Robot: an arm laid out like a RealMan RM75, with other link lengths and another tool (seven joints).
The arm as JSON. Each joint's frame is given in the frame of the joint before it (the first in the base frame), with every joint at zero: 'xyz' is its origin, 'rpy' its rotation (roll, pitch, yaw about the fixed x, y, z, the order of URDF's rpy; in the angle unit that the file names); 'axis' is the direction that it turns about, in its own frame. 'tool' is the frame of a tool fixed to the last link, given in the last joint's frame.
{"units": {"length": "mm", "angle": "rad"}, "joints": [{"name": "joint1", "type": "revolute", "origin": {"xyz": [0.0, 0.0, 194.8], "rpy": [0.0, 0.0, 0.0]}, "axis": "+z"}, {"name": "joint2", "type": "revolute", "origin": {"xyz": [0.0, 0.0, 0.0], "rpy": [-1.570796, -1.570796, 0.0]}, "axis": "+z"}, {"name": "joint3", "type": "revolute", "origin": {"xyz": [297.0, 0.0, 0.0], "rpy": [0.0, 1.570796, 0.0]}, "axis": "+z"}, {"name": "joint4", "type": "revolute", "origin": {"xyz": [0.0, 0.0, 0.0], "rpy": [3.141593, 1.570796, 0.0]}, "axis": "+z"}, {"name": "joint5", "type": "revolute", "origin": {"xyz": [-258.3, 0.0, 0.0], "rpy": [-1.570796, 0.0, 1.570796]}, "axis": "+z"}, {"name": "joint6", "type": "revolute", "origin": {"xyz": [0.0, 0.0, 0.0], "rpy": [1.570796, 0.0, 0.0]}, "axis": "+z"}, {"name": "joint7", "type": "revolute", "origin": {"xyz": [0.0, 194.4, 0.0], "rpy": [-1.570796, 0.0, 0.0]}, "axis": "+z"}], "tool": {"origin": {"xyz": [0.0, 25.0, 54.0], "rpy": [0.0, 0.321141, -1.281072]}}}
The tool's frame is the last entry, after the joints.
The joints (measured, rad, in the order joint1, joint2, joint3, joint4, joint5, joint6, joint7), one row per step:
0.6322, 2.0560, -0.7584, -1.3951, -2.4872, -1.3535, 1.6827
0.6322, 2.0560, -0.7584, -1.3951, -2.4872, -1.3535, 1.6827
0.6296, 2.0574, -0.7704, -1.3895, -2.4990, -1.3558, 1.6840
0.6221, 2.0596, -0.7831, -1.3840, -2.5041, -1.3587, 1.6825
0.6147, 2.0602, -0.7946, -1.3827, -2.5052, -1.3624, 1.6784
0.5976, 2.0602, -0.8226, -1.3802, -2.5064, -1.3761, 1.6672
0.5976, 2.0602, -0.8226, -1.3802, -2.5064, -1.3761, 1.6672
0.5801, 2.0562, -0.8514, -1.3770, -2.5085, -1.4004, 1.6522
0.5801, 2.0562, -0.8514, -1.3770, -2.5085, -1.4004, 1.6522
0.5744, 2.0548, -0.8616, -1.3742, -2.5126, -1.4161, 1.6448
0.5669, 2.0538, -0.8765, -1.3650, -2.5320, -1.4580, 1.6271
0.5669, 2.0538, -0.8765, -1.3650, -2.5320, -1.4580, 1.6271
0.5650, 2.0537, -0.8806, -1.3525, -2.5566, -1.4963, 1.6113
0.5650, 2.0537, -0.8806, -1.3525, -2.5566, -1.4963, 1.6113
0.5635, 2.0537, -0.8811, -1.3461, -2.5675, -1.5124, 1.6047
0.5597, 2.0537, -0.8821, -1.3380, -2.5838, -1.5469, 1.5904
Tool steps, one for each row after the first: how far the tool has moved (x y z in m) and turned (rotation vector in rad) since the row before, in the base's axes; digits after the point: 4 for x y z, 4 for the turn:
0.0000, 0.0000, 0.0000, 0.0000, 0.0000, 0.0000
0.0033, -0.0015, -0.0057, -0.0152, -0.0117, -0.0081
0.0042, -0.0028, -0.0066, -0.0172, -0.0078, -0.0071
0.0025, -0.0026, -0.0045, -0.0139, -0.0083, -0.0011
0.0054, -0.0069, -0.0108, -0.0376, -0.0203, -0.0004
0.0000, 0.0000, 0.0000, 0.0000, 0.0000, 0.0000
0.0067, -0.0090, -0.0108, -0.0479, -0.0252, -0.0005
0.0000, 0.0000, 0.0000, 0.0000, 0.0000, 0.0000
0.0034, -0.0047, -0.0053, -0.0255, -0.0116, -0.0023
0.0089, -0.0113, -0.0117, -0.0613, -0.0274, -0.0111
0.0000, 0.0000, 0.0000, 0.0000, 0.0000, 0.0000
0.0093, -0.0100, -0.0088, -0.0521, -0.0232, -0.0161
0.0000, 0.0000, 0.0000, 0.0000, 0.0000, 0.0000
0.0047, -0.0047, -0.0035, -0.0219, -0.0088, -0.0092
0.0073, -0.0097, -0.0062, -0.0434, -0.0138, -0.0133

